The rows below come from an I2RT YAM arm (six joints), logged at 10 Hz.
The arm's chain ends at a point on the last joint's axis. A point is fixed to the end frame.
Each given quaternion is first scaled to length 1.
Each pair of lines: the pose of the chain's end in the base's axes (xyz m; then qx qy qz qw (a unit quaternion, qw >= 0)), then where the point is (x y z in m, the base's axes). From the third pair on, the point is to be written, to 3 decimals.
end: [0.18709, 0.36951, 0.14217, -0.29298, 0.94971, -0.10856, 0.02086]
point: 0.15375 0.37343 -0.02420
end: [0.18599, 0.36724, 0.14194, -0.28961, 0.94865, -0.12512, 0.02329]
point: 0.15517 0.36633 -0.02496
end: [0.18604, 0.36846, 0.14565, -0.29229, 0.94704, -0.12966, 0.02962]
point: 0.158 0.366 -0.022
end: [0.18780, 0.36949, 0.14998, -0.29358, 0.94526, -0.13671, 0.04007]
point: 0.163 0.366 -0.018
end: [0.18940, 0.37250, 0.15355, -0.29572, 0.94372, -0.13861, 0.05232]
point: 0.169 0.369 -0.015
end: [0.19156, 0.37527, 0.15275, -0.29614, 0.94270, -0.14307, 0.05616]
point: 0.173 0.371 -0.016
